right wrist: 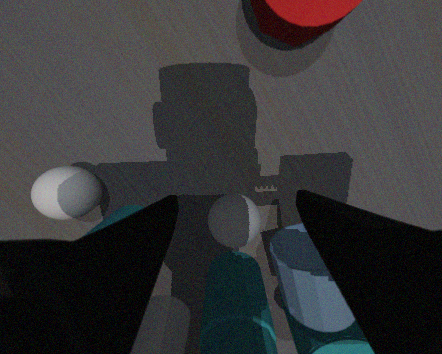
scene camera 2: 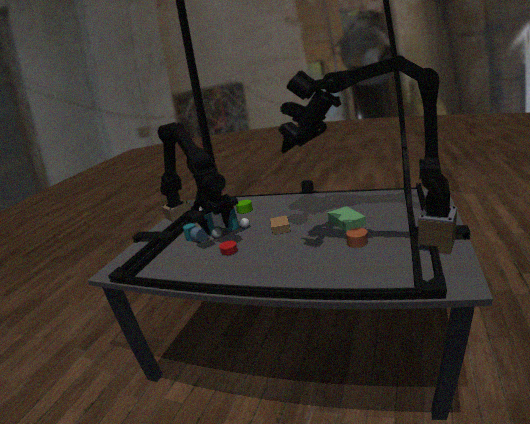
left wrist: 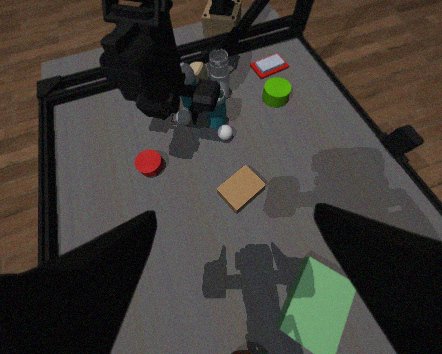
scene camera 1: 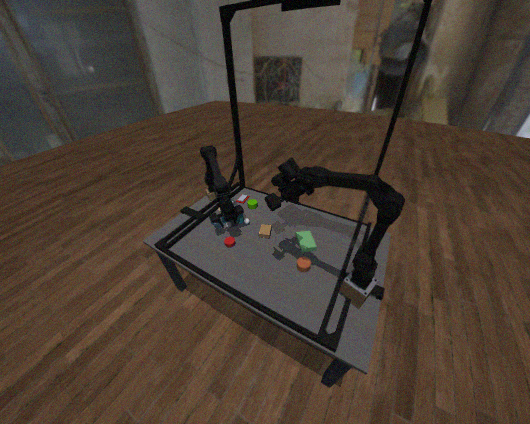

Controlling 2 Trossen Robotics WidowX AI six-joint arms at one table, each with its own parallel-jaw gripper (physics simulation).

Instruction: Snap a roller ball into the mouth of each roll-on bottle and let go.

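Pixels of known places: left gripper, fingertip midpoint: (scene camera 2: 290, 149) (left wrist: 235, 214); right gripper, fingertip midpoint: (right wrist: 236, 199) (scene camera 2: 218, 231) (left wrist: 179, 121) (scene camera 1: 229, 225); left arm's base at its link origin: (scene camera 2: 438, 212) (scene camera 1: 361, 280); right arm's base at its link origin: (scene camera 2: 174, 204) (left wrist: 222, 8) (scene camera 1: 213, 189).
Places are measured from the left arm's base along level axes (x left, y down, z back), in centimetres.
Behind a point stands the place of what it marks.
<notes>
A white ball (scene camera 1: 247, 221) {x 6.4, y 7.6, z -66.7 cm} (scene camera 2: 244, 222) {x 7.0, y 7.6, z -67.0 cm} (left wrist: 225, 132) {x 5.9, y 7.0, z -67.0 cm} (right wrist: 67, 192) {x 7.1, y 7.1, z -67.8 cm} lies beside a teal bottle (scene camera 2: 233, 220) {x 8.7, y 6.5, z -70.6 cm} (left wrist: 218, 120) {x 7.3, y 7.1, z -70.4 cm}. A second ball (scene camera 2: 216, 233) {x 17.0, y 8.0, z -71.8 cm} (left wrist: 183, 117) {x 15.4, y 7.1, z -71.8 cm} (right wrist: 234, 220) {x 16.0, y 6.9, z -72.1 cm} lies in front of another teal bottle (right wrist: 235, 300) {x 14.7, y 5.8, z -76.7 cm}, whose mouth is out of the right wrist view. A clear bottle (left wrist: 218, 75) {x 6.8, y 2.9, z -79.7 cm} stands behind. My right gripper (scene camera 2: 218, 220) (right wrist: 236, 199) {x 16.4, y 7.6, z -71.2 cm} is open and low among the bottles; its fingertips appear on either side of the second ball in the right wrist view, with nothing gripped. My left gripper (left wrist: 235, 214) {x 6.0, y -18.8, z -43.1 cm} is open and empty, high above the table.
A blue cup (scene camera 2: 199, 234) {x 18.2, y 9.0, z -79.9 cm} (right wrist: 310, 280) {x 19.1, y 5.6, z -76.2 cm} and teal cylinder (scene camera 2: 189, 231) {x 21.5, y 6.4, z -80.9 cm} stand beside the right gripper. A red disc (scene camera 1: 229, 242) {x 23.7, y 7.7, z -59.9 cm} (left wrist: 149, 162) {x 22.5, y 7.6, z -60.7 cm}, green cylinder (scene camera 1: 252, 204) {x -5.8, y 6.7, z -77.0 cm} (left wrist: 276, 92) {x -6.8, y 6.7, z -77.5 cm}, tan block (scene camera 1: 265, 230) {x 3.9, y 7.2, z -53.4 cm}, light green block (scene camera 1: 306, 241) {x -6.3, y 7.3, z -32.4 cm} and orange cylinder (scene camera 1: 303, 264) {x 6.5, y 6.7, z -23.7 cm} are on the table.
</notes>
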